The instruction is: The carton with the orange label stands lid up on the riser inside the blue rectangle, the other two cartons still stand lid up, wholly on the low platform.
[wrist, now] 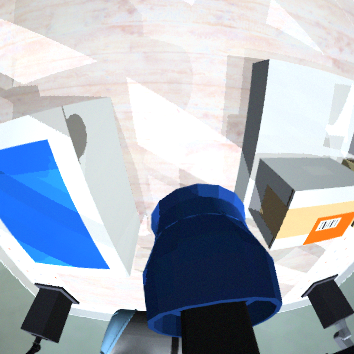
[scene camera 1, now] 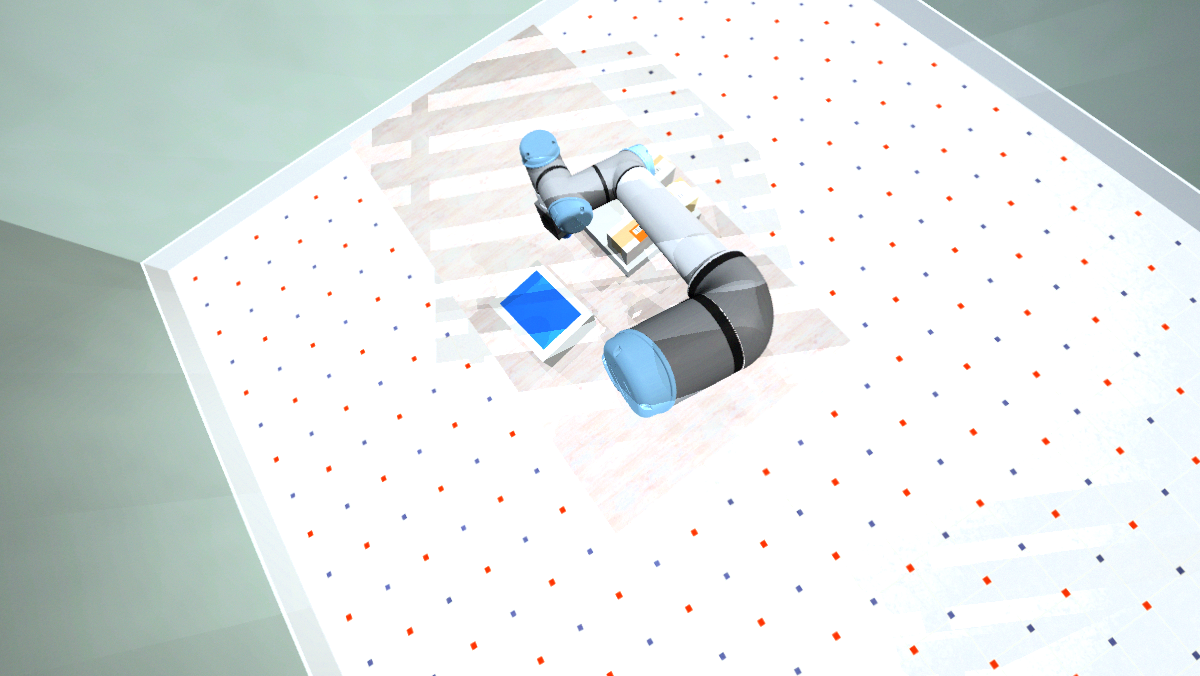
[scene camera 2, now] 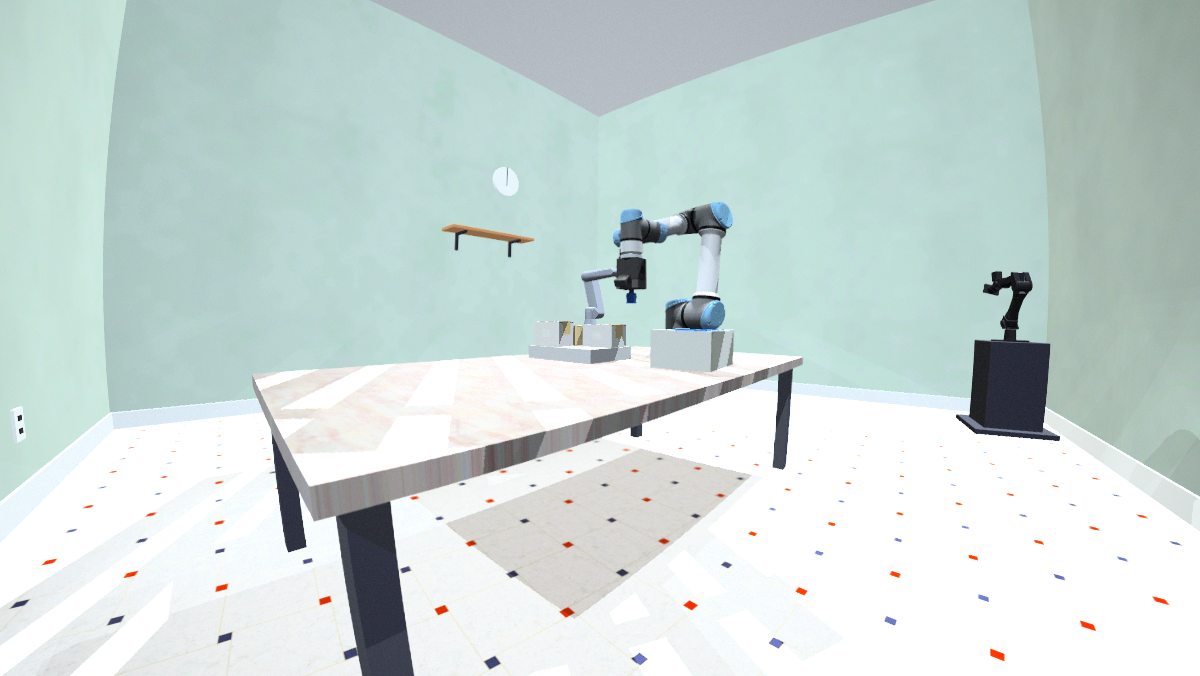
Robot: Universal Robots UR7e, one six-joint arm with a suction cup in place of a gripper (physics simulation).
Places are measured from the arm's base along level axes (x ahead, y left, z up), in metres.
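Pixels of known places: end effector, tool point: [wrist: 198,224] [scene camera 2: 631,303].
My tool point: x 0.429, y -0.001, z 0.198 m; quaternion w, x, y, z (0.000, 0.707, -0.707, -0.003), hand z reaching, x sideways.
Observation:
Behind a point stands the place of what it marks.
The carton with the orange label [scene camera 1: 623,244] @(z 0.123, x 0.314, y -0.115 m) [wrist: 281,226] @(z 0.123, x 0.330, y -0.106 m) stands lid up on the low platform [scene camera 1: 603,220] @(z 0.038, x 0.457, y -0.166 m) [scene camera 2: 554,353] @(z 0.015, x 0.490, y -0.285 m) [wrist: 295,110] @(z 0.038, x 0.444, y -0.156 m), at the end towards the riser. The other two cartons stand on the platform farther back; one [scene camera 1: 688,199] @(z 0.116, x 0.276, y -0.364 m) and the other [scene camera 1: 665,170] @(z 0.133, x 0.391, y -0.382 m) are partly hidden by the arm in scene camera 1. The riser [scene camera 1: 574,340] @(z 0.041, x 0.229, y 0.190 m) [scene camera 2: 678,351] @(z 0.046, x 0.479, y 0.193 m) [wrist: 107,150] @(z 0.041, x 0.412, y 0.097 m) bears the blue rectangle [scene camera 1: 541,309] @(z 0.110, x 0.350, y 0.197 m) [wrist: 45,200] @(z 0.110, x 0.387, y 0.160 m), with no carton on it. My gripper, a blue suction cup [scene camera 1: 566,235] [scene camera 2: 631,298] [wrist: 199,197], is open and empty. It hangs above the table, between riser and platform in the wrist view.
The marbled table [scene camera 2: 403,403] @(z -0.010, x 1.247, y -0.004 m) bears the riser and platform. My arm [scene camera 1: 671,222] @(z 0.559, x 0.120, y -0.021 m) reaches over the platform's far part. A grey arm [scene camera 2: 593,295] stands behind the platform in scene camera 2. A black arm [scene camera 2: 1019,298] stands on a dark pedestal [scene camera 2: 1010,386] off to the right.

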